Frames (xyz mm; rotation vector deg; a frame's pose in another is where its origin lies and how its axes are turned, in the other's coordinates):
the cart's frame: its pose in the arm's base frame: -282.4 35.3 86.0 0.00 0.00 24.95
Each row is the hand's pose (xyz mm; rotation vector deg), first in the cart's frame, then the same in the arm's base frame.
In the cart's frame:
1: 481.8 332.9 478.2 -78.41 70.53 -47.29
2: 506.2 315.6 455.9 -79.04 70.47 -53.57
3: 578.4 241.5 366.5 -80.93 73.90 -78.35
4: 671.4 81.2 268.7 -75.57 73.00 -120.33
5: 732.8 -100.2 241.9 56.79 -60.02 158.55
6: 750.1 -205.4 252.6 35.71 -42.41 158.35
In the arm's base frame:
1: 14.0 540.4 564.2 -89.43 50.59 -29.66
2: 43.4 535.0 541.9 -89.62 50.18 -35.99
3: 140.2 498.2 452.5 -90.49 52.09 -61.32
4: 292.1 392.1 354.7 -82.63 50.70 -102.71
5: 424.3 253.6 327.9 -61.91 41.93 -140.45
6: 484.3 165.5 338.6 -44.23 33.85 -159.21

